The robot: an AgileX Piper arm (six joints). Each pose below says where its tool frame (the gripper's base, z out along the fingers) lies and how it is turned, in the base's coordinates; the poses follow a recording.
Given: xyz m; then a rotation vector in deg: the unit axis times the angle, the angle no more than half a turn.
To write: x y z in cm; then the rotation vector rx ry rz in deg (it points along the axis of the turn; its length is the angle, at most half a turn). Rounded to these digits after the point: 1 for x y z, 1 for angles.
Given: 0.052, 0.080, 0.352, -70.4, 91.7, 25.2
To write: 5.2, 8.0, 35.2, -70.4, 91.7, 25.2
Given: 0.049, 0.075, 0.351, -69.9, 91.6, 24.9
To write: 4.9, 7.5, 35.1, -69.9, 91.6, 24.9
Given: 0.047, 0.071, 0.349, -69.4, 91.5, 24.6
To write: 4.7, 7.1, 34.9, -69.4, 91.5, 24.6
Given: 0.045, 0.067, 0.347, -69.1, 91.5, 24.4
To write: 4.5, 6.7, 34.7, -69.1, 91.5, 24.4
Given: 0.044, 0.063, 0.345, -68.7, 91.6, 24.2
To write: 4.4, 6.3, 34.5, -68.7, 91.6, 24.2
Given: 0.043, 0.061, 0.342, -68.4, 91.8, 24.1
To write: 4.3, 6.1, 34.2, -68.4, 91.8, 24.1
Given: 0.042, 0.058, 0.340, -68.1, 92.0, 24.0
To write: 4.2, 5.8, 34.0, -68.1, 92.0, 24.0
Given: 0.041, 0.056, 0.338, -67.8, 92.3, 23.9
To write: 4.1, 5.6, 33.8, -67.8, 92.3, 23.9
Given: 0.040, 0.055, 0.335, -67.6, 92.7, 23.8
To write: 4.0, 5.5, 33.5, -67.6, 92.7, 23.8
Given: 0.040, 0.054, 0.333, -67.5, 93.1, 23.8
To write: 4.0, 5.4, 33.3, -67.5, 93.1, 23.8
